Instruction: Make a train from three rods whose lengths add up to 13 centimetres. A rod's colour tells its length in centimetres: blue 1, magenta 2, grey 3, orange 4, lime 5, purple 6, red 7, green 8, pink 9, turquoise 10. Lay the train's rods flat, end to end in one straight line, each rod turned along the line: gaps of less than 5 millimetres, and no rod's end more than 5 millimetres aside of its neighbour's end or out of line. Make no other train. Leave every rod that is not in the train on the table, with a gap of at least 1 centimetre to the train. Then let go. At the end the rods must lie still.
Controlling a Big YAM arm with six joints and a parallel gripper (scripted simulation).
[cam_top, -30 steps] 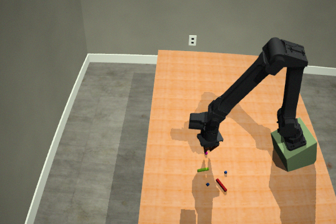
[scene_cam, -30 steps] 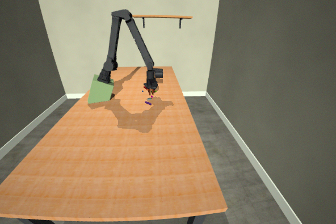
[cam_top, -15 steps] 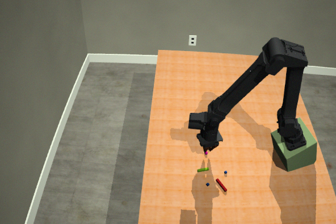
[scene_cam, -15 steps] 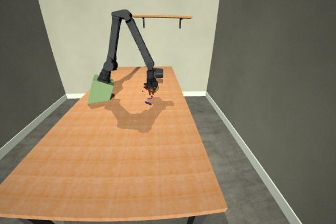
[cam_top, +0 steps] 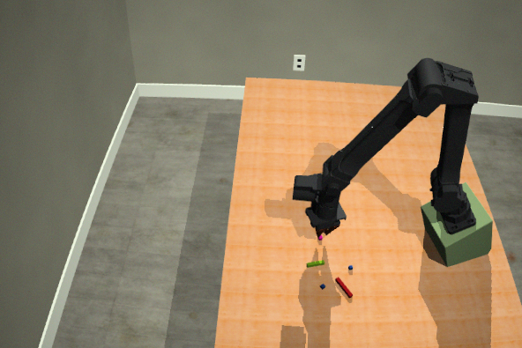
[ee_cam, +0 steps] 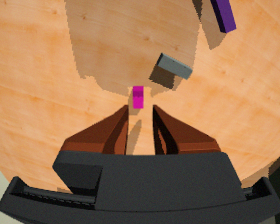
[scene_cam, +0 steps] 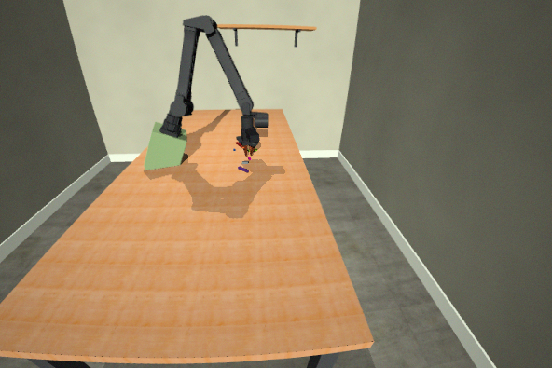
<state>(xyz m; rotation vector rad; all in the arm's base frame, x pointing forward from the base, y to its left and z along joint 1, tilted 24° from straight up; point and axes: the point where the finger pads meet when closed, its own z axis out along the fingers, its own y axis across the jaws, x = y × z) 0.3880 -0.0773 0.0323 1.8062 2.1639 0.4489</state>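
Now: the magenta rod 20 mm below my hand. Round my hand: lime rod 30 mm ahead, 90 mm to the left, 20 mm below; grey rod 20 mm behind, 40 mm to the right, 20 mm below; purple rod 40 mm behind, 110 mm to the right, 20 mm below.
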